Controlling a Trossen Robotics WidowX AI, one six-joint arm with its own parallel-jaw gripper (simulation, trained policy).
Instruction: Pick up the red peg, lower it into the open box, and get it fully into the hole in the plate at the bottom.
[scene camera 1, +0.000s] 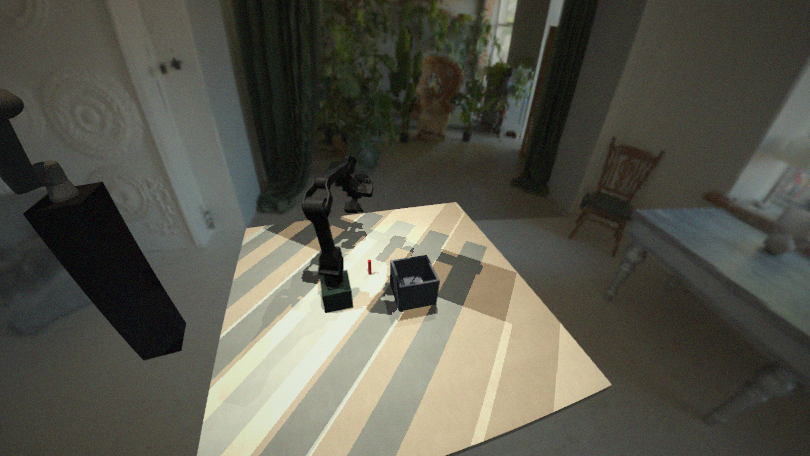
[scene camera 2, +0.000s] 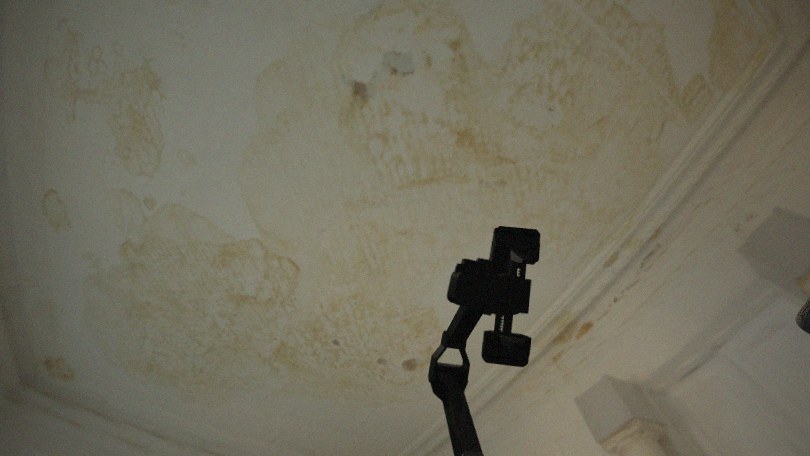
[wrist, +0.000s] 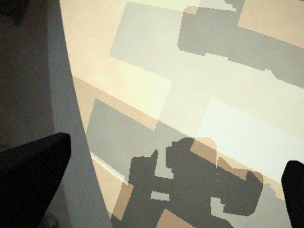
In view: the gripper (scene camera 2: 524, 303) and a dark box (scene camera 1: 417, 295).
The gripper is seen too in the wrist view (wrist: 182, 160). Scene camera 2 does not show the dark box: it is out of frame. The wrist view misses the dark box: it is out of frame.
